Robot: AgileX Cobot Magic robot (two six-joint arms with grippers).
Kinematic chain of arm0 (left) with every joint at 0, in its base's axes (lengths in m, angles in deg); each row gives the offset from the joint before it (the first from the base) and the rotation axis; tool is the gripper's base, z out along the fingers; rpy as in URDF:
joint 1: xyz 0 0 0.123 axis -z
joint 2: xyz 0 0 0 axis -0.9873 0.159 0
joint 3: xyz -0.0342 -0.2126 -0.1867 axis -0.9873 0.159 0
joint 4: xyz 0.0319 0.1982 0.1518 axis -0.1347 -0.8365 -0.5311
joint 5: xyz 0 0 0 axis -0.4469 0.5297 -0.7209
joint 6: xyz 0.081 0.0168 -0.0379 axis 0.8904 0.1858 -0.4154
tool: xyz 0 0 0 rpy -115.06 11.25 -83.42
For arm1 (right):
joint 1: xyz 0 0 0.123 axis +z
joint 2: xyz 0 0 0 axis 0.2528 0.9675 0
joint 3: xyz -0.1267 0.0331 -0.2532 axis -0.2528 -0.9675 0
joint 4: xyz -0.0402 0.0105 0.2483 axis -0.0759 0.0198 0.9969
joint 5: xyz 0 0 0 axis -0.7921 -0.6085 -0.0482
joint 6: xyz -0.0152 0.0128 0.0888 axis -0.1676 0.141 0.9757
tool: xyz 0 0 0 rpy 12.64 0.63 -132.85
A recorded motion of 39 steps. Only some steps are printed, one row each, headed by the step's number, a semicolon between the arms.
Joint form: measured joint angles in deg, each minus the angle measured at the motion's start. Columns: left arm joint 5, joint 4, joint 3, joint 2, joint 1, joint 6; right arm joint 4, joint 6, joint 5, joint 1, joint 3, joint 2.
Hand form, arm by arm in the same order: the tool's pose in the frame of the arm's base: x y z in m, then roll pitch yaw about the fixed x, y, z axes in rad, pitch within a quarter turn. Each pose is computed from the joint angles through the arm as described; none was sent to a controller.
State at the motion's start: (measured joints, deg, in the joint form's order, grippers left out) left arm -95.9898 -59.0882 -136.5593 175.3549 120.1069 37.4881; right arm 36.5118 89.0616 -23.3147 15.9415 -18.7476 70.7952
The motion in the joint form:
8: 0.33 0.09 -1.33 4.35 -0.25 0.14; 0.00 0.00 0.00 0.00 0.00 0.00
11: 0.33 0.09 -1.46 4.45 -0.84 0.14; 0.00 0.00 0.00 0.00 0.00 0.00
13: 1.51 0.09 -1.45 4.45 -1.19 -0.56; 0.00 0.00 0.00 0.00 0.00 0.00
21: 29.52 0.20 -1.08 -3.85 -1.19 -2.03; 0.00 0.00 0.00 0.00 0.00 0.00
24: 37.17 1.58 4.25 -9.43 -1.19 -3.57; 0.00 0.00 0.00 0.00 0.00 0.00
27: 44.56 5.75 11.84 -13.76 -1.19 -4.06; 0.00 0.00 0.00 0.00 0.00 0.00
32: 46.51 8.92 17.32 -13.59 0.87 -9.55; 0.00 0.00 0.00 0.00 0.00 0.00
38: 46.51 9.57 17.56 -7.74 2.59 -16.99; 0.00 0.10 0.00 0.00 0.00 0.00
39: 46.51 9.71 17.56 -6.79 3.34 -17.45; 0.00 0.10 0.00 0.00 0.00 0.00
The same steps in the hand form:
8: 0.4321 -0.3502 0.2885 1.6424 1.3412 0.9578; 0.0555 0.0007 0.1917 2.4826 1.3591 2.4881
11: 0.4359 -0.3459 0.2883 1.6401 1.3413 0.9659; 0.0555 0.0007 0.1917 2.4826 1.3591 2.4881
13: 0.4380 -0.3432 0.2863 1.7391 1.3510 1.0691; 0.0555 0.0007 0.1917 2.4826 1.3591 2.4881
21: 0.4103 -0.3209 0.3192 2.7073 1.1418 2.0093; 0.0555 0.0007 0.1917 2.4826 1.3591 2.4881
24: 0.3884 -0.3049 0.3267 2.9065 1.0386 2.1986; 0.0555 0.0007 0.1917 2.4826 1.3591 2.4881
27: 0.3644 -0.2912 0.3104 3.1050 0.8711 2.3638; 0.0555 0.0007 0.1917 2.4826 1.3591 2.4881
32: 0.3450 -0.3010 0.2769 -2.9967 0.7335 2.5288; 0.0555 0.0007 0.1917 2.4826 1.3591 2.4881
38: 0.3449 -0.3202 0.2283 -2.9048 0.6018 2.6586; 0.0555 0.0007 0.1917 2.4762 1.3581 2.4815
39: 0.3418 -0.3259 0.2205 -2.9018 0.5833 2.6544; 0.0555 0.0007 0.1917 2.4762 1.3581 2.4815

